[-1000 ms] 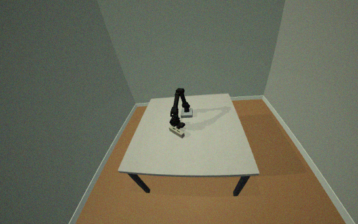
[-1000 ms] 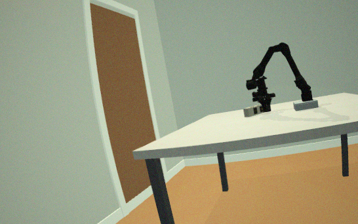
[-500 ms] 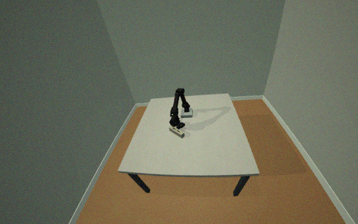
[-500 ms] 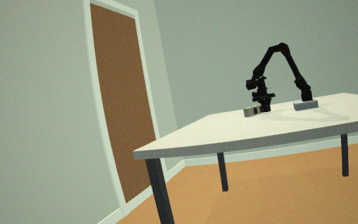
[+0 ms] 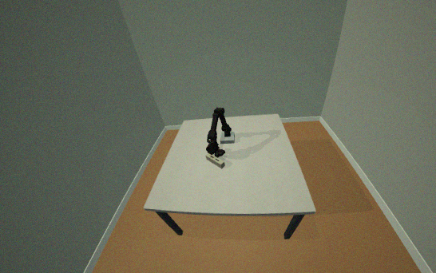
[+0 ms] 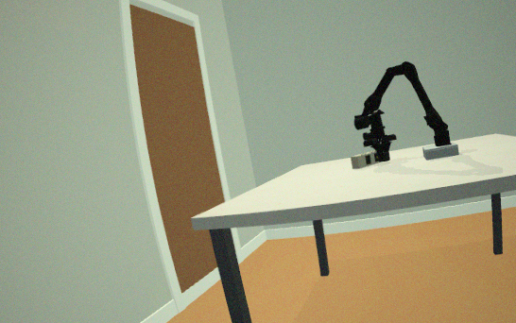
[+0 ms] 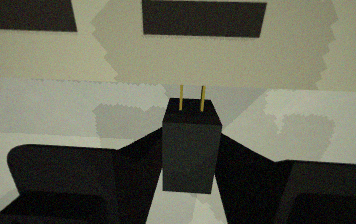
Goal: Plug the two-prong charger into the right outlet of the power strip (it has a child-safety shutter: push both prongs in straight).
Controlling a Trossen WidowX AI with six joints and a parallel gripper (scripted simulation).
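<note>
Now: gripper tip 10 mm short of the two-prong charger, 10 mm to the left of it and 10 mm below it.
</note>
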